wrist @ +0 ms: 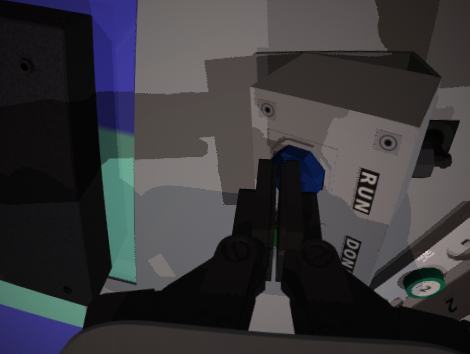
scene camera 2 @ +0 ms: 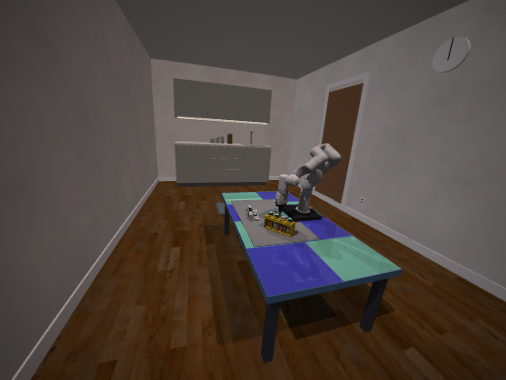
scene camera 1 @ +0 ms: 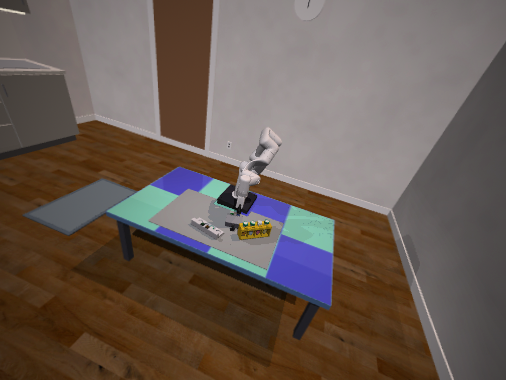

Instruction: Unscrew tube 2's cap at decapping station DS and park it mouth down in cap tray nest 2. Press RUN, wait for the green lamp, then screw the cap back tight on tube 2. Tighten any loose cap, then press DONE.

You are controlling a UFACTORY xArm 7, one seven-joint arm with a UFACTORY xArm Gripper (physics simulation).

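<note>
My gripper is shut and empty. In the wrist view its fingertips overlap the left part of the blue RUN button on the button box; whether they touch it I cannot tell. The DONE button is mostly hidden behind the fingers. A green-rimmed cap marked 2 sits in nest 2 of the white cap tray, its numbered face up. A yellow rack holds several tubes; tube 2 cannot be told apart. I cannot make out a lit lamp.
The black base plate lies left of the fingers in the wrist view. A small dark fixture stands just right of the button box. The tray and rack stand on the grey mat.
</note>
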